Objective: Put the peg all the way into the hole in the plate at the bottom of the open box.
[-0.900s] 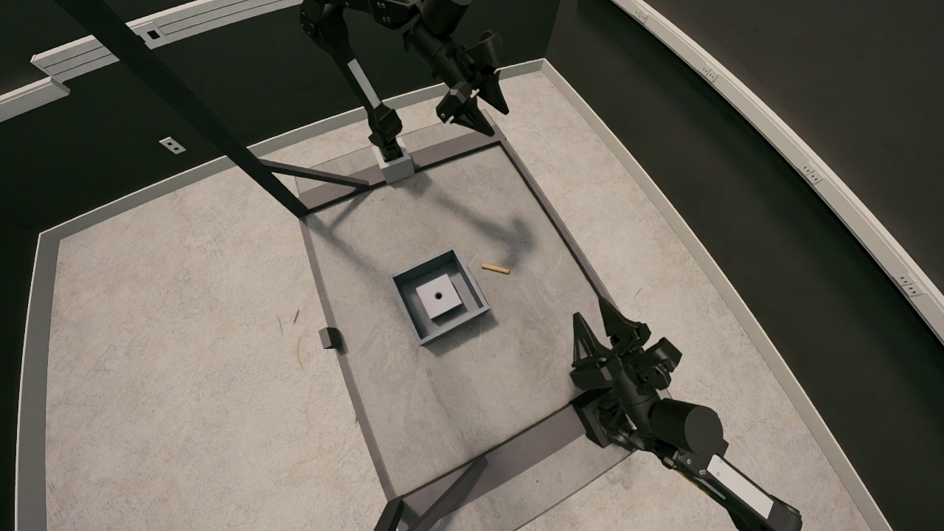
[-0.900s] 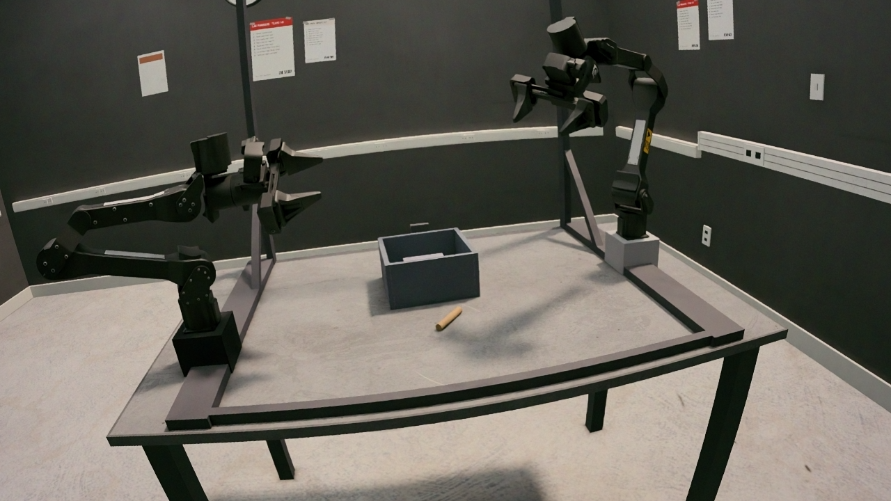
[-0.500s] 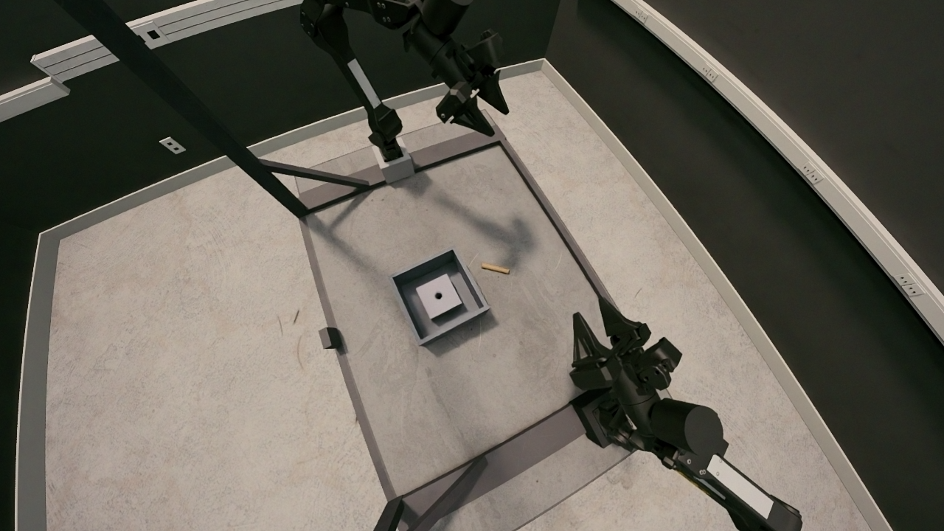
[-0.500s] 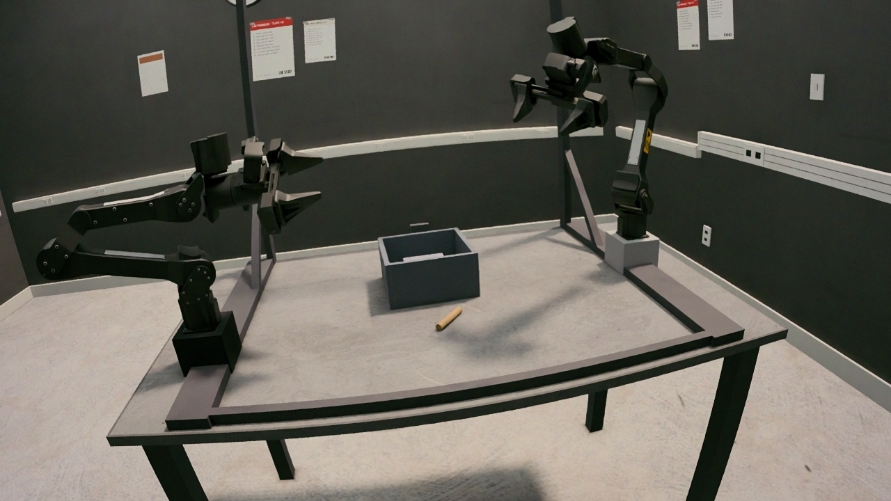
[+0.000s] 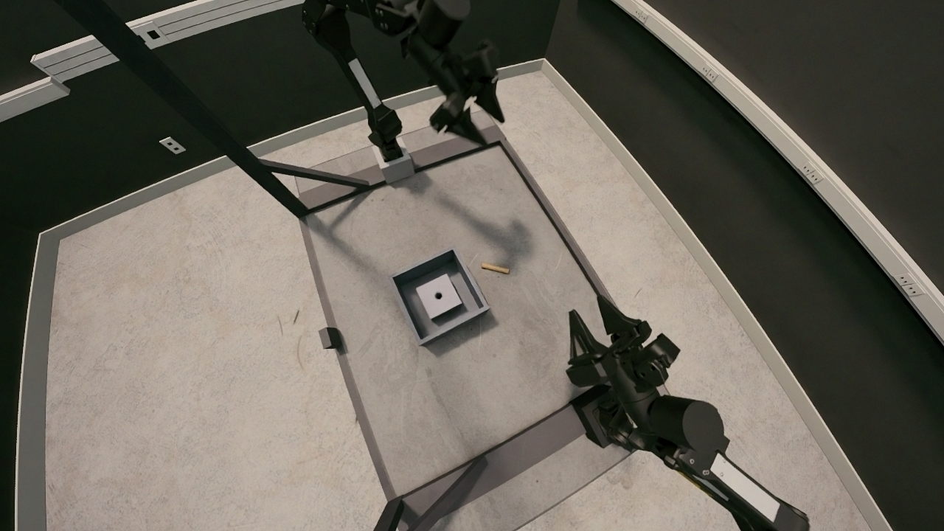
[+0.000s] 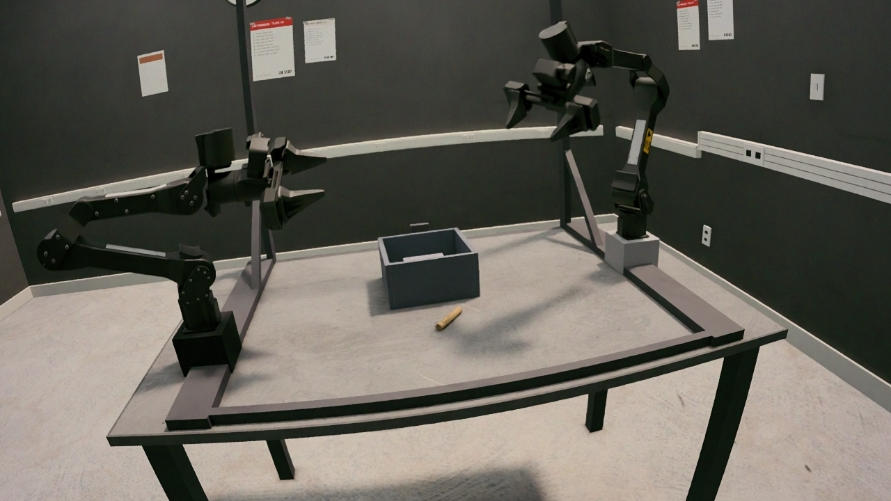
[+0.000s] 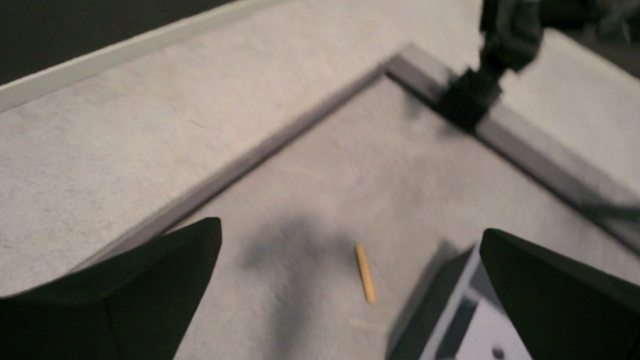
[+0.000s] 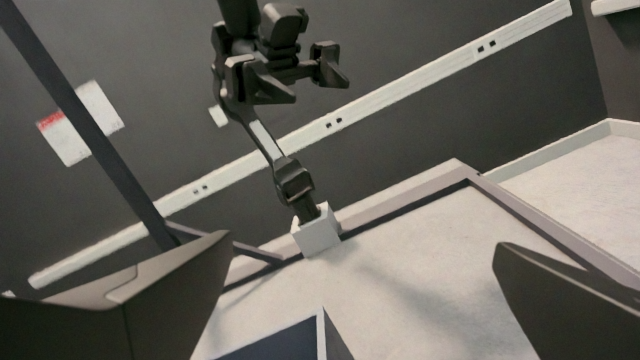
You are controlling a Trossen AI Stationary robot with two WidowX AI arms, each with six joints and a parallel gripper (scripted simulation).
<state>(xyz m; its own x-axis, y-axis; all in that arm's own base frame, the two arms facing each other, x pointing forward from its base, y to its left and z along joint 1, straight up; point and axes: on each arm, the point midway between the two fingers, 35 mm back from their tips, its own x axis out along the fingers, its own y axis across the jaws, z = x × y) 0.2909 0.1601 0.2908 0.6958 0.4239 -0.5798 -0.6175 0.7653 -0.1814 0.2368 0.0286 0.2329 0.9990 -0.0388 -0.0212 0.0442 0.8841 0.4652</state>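
My right hand is 20 mm short of the wooden peg, 230 mm to the right of it and 300 mm above it. Also, from my right hand: pale plate: 160 mm behind, 250 mm to the left, 270 mm below; then blue-grey box: 160 mm behind, 250 mm to the left, 290 mm below.
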